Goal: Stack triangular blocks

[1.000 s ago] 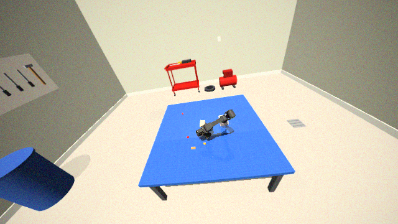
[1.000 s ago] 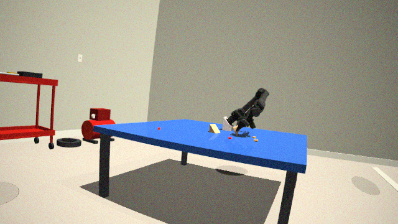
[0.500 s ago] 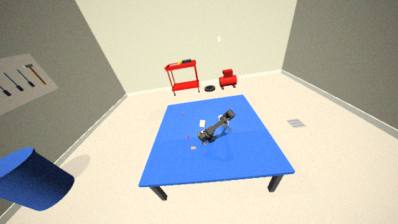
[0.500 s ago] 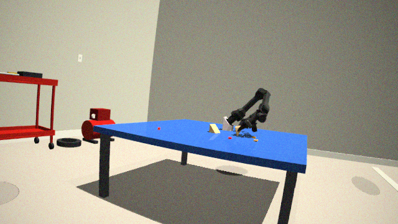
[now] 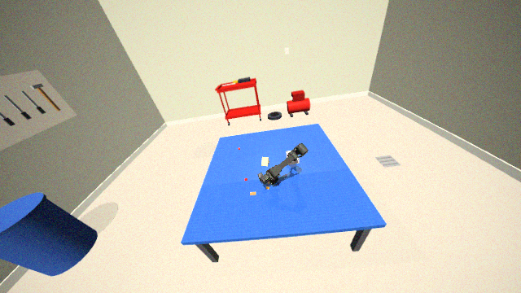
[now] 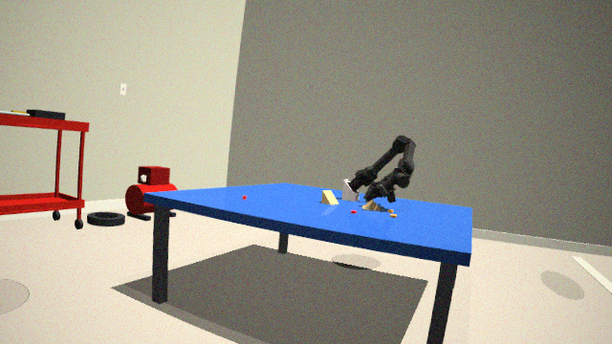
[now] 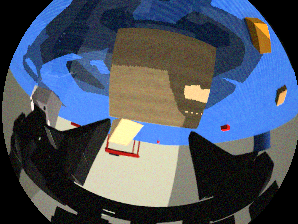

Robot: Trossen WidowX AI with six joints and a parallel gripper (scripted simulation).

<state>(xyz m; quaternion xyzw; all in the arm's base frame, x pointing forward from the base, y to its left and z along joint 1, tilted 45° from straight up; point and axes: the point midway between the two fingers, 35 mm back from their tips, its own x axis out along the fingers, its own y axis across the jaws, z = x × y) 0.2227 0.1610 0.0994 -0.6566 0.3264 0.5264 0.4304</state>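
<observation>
Now: the triangular block 30 mm to the left of my gripper tip, 20 mm below it and 20 mm behind it. Round my gripper tip: tan piece 180 mm to the left, 110 mm ahead, 40 mm below; orange bit 130 mm to the left, 40 mm below, 10 mm behind.
</observation>
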